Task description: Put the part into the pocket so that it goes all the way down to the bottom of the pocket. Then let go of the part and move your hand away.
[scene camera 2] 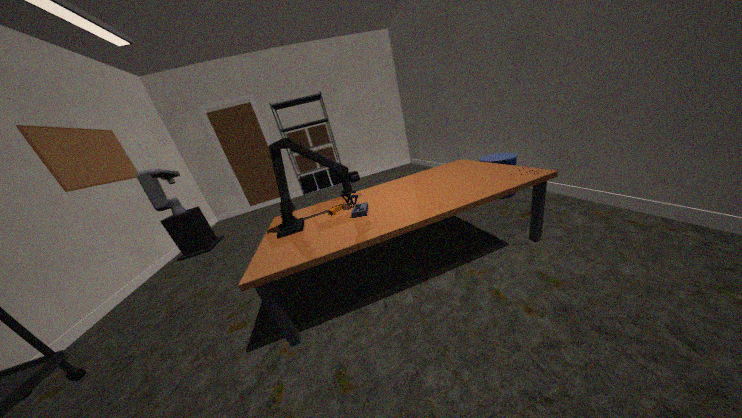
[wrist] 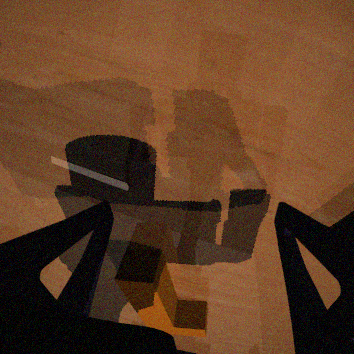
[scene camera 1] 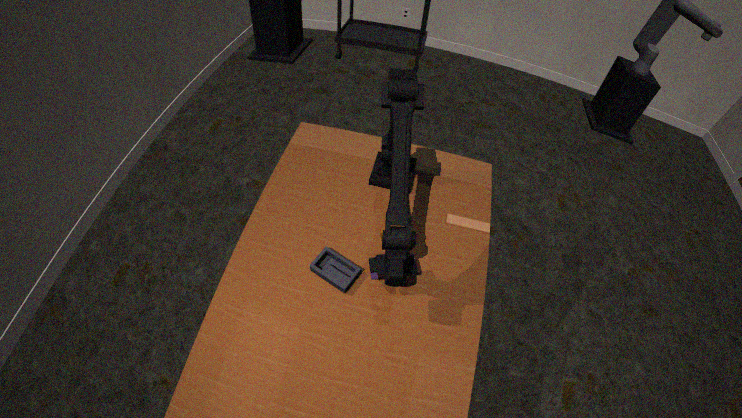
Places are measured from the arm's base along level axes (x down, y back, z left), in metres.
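Where they show: gripper, fingertip midpoint: (scene camera 2: 351, 204) (wrist: 191, 210); arm's base, link origin: (scene camera 2: 291, 225).
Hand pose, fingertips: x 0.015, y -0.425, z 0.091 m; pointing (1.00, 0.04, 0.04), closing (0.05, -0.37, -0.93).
Observation:
Things, the pixels of their top centre, and the offset from my fingertips. Level surfaces: height alone.
- orange part, top centre: (wrist: 167, 314) (scene camera 2: 336, 207) dx -0.016, dy +0.109, dz -0.021 m
- table, surface height: dx +0.013 m
- dark grey block with the pocket, top centre: (scene camera 1: 335, 267) (scene camera 2: 359, 207) dx -0.023, dy -0.033, dz -0.178 m
The orange part (scene camera 2: 337, 209) (wrist: 169, 292) lies on the table (scene camera 1: 270, 332) (scene camera 2: 415, 194). In the wrist view it shows low in the picture, stepped in shape and largely in shadow, between the two fingers and nearer the left one. In scene camera 1 the arm hides it. The dark grey block with the pocket (scene camera 1: 329, 280) (scene camera 2: 359, 210) stands beside the gripper, turned at an angle; its pocket looks empty. It does not show in the wrist view. My gripper (scene camera 1: 395, 275) (scene camera 2: 349, 202) (wrist: 191, 210) is open, low over the table by the part, with nothing between the fingers.
A pale strip (scene camera 1: 467, 222) (wrist: 90, 172) lies on the table towards its right edge. Off the table are a cart (scene camera 1: 381, 37), a second arm on a black pedestal (scene camera 1: 625, 98) (scene camera 2: 189, 232) and a blue round object (scene camera 2: 498, 157).

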